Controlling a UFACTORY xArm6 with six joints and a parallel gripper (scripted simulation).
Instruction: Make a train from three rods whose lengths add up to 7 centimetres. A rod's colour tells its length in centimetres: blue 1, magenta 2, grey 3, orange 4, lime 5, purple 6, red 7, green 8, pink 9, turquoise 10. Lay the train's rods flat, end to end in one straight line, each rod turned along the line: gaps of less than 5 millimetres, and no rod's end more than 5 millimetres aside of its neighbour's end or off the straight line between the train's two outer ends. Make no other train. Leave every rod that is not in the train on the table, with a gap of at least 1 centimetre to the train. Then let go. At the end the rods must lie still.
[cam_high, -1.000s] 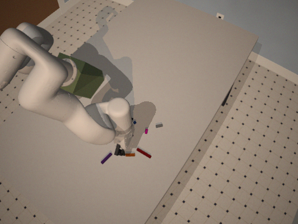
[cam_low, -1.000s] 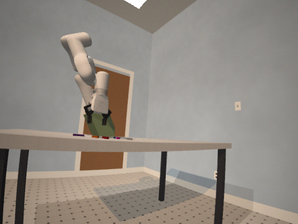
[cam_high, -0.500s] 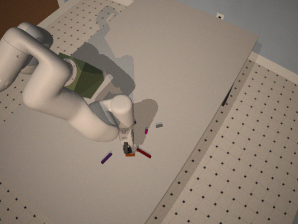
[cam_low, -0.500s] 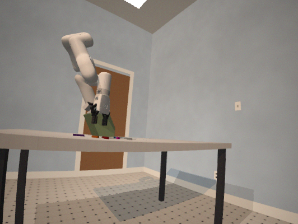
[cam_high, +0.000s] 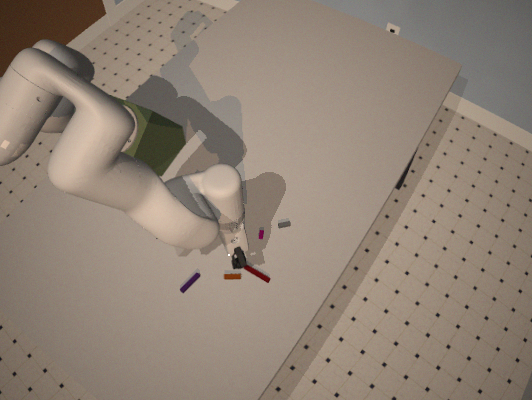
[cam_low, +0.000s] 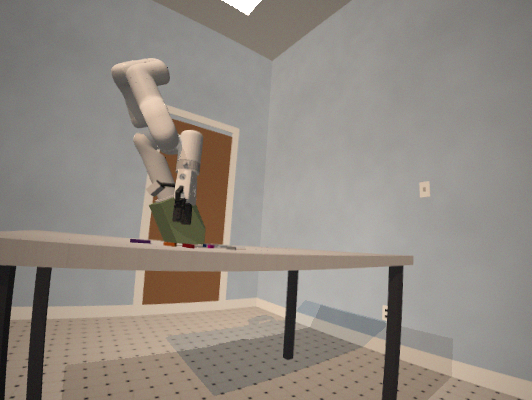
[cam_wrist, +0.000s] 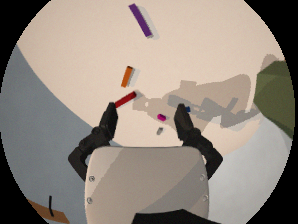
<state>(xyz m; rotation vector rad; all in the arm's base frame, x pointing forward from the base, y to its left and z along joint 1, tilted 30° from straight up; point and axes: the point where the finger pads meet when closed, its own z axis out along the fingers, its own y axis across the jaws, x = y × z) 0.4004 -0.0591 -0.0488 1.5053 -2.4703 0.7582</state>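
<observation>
My hand is 10 cm to the right of the blue rod, 7 cm above it and 6 cm past it. The rest, counted from my hand: orange rod 7 cm below, 3 cm to the right, 2 cm ahead; then red rod 7 cm below, 6 cm ahead, 1 cm to the left; then magenta rod 10 cm to the left, 7 cm below, 1 cm ahead.
</observation>
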